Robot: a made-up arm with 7 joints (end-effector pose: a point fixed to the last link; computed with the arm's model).
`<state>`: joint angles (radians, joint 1 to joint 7).
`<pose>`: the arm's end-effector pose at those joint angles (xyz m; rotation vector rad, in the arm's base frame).
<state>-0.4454 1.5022 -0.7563 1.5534 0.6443 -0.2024 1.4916</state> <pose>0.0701 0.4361 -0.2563 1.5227 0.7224 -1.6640</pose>
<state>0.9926 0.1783 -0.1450 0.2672 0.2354 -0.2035 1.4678</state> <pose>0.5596 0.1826 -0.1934 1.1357 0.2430 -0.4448</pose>
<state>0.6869 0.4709 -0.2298 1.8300 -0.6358 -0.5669 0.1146</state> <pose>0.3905 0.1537 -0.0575 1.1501 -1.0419 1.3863</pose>
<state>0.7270 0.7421 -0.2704 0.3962 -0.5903 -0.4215 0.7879</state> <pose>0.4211 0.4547 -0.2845 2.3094 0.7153 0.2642</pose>
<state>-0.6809 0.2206 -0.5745 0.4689 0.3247 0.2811 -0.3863</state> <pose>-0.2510 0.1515 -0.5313 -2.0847 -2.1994 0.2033</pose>
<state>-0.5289 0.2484 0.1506 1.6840 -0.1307 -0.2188 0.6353</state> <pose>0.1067 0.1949 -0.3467 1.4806 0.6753 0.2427</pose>
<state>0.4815 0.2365 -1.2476 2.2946 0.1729 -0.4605 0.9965</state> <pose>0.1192 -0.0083 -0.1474 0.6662 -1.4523 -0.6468</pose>
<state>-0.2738 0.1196 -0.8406 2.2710 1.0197 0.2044 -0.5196</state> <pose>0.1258 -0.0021 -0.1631 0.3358 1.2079 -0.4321</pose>
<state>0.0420 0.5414 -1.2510 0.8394 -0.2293 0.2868 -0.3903</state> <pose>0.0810 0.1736 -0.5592 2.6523 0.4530 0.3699</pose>
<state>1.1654 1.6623 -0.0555 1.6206 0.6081 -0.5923 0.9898</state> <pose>0.1498 0.4474 0.2391 1.8808 -0.9838 1.3043</pose>
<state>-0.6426 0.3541 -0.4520 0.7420 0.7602 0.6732 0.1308</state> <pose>-0.1408 0.2142 -0.5487 1.1484 2.7514 -0.7532</pose>
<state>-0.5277 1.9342 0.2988 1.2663 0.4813 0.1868 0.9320</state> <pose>0.3436 0.4811 0.0401 2.5033 0.9267 0.2164</pose>
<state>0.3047 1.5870 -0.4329 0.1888 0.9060 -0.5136 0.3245</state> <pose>0.1230 0.7382 -0.0013 1.4395 1.1225 1.8452</pose>
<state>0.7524 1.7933 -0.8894 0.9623 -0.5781 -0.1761 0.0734</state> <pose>0.1986 0.6778 -0.0093 -2.5069 -0.3657 -1.0666</pose>
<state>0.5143 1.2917 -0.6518 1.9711 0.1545 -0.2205 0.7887</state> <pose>0.2776 0.2929 -0.1123 2.1272 -0.4694 0.0428</pose>
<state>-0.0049 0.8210 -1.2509 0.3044 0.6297 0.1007 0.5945</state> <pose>0.0447 0.4671 -0.5025 2.1057 2.0044 -0.5215</pose>
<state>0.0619 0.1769 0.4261 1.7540 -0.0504 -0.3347 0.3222</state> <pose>0.2843 0.2519 -0.2032 0.9049 0.2632 1.2037</pose>
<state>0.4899 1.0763 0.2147 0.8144 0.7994 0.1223 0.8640</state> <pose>0.3248 0.5994 -0.0410 0.8424 0.7445 0.7044</pose>
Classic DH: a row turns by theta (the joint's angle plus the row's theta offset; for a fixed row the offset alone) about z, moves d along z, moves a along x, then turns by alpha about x. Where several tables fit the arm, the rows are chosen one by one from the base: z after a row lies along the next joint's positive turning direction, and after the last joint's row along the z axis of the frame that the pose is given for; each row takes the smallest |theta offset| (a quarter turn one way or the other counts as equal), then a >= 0, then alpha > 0; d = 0 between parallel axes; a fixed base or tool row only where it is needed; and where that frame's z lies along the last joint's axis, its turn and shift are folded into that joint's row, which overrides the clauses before.
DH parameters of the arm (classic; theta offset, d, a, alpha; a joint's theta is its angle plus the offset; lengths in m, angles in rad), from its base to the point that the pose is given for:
base (fixed): 0 0.031 0.02 1.5708
joint 1: -1.5708 -0.154 0.007 -1.5708
joint 2: -1.5708 -0.015 0.021 1.5708
joint 3: 1.5708 -0.342 0.022 1.5708
joint 4: 0 0.01 -0.005 -1.5708
joint 5: 0 -0.28 0.004 -1.5708
joint 6: -1.5708 -0.012 0.021 1.5708
joint 7: -1.2417 -0.0353 0.0036 1.9645
tool (fixed): 2.7907 0.0254 0 0

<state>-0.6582 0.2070 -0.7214 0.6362 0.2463 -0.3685 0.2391</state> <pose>-0.2199 0.0844 -0.4888 1.4643 1.5312 -0.6185</pose>
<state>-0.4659 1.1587 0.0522 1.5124 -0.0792 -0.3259 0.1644</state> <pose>0.1856 0.4276 -0.2499 2.1342 0.2667 0.6575</pose>
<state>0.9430 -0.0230 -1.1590 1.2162 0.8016 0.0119 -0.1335</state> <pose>0.4112 -0.1478 -0.1096 1.0400 0.3131 -0.0007</pose>
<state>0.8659 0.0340 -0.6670 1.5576 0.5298 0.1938 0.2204</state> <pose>0.3992 -0.0547 -0.0003 0.8933 -0.0096 0.0387</pose>
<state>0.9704 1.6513 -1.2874 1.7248 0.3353 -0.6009 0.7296</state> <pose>0.2510 0.4420 -0.0944 2.1858 -0.2653 0.0033</pose>
